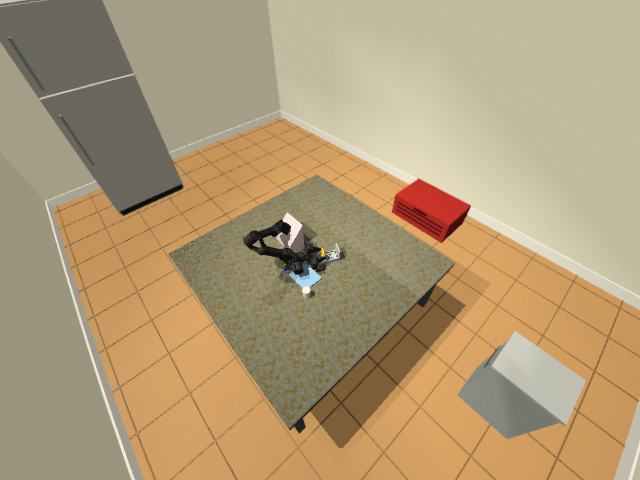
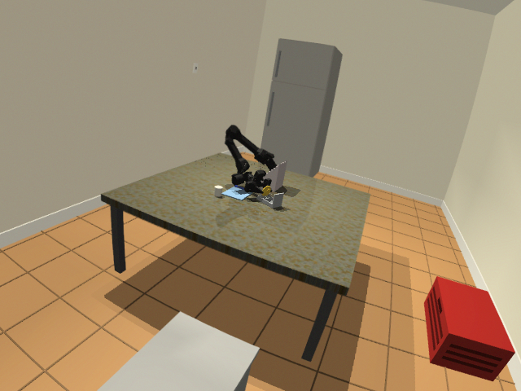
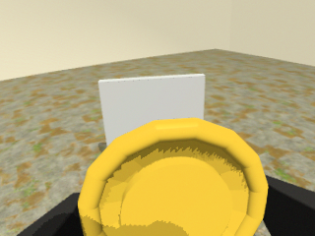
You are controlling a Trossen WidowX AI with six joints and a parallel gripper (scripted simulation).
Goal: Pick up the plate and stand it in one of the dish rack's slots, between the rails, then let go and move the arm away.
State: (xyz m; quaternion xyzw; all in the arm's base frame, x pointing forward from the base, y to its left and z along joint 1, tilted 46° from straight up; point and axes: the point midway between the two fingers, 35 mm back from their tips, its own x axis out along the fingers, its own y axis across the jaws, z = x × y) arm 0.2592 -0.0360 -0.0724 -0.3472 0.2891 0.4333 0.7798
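The plate lies 10 mm to the right of my gripper tip. Also, from my gripper tip: blue utensil 210 mm to the right, 90 mm behind, 50 mm below; dish rack 30 mm below, 20 mm to the left, 10 mm ahead; light blue pad 180 mm to the right, 50 mm below, 10 mm ahead.
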